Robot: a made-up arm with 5 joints. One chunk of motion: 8 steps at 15 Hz.
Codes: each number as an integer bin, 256 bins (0 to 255) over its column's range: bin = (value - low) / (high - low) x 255, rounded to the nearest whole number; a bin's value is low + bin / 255 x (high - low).
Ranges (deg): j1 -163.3..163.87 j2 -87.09..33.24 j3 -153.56..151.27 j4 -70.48..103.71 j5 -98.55..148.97
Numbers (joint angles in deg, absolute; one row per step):
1: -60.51 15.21 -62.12 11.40 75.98
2: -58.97 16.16 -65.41 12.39 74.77
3: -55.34 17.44 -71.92 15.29 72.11
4: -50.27 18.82 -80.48 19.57 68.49
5: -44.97 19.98 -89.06 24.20 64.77
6: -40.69 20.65 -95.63 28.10 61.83
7: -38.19 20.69 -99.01 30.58 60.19
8: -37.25 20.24 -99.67 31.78 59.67
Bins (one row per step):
1: 80 217 76 120 180
2: 81 219 74 121 179
3: 84 222 68 126 176
4: 88 224 61 132 172
5: 92 227 54 139 168
6: 96 228 48 144 165
7: 98 228 46 148 164
8: 98 227 45 150 163

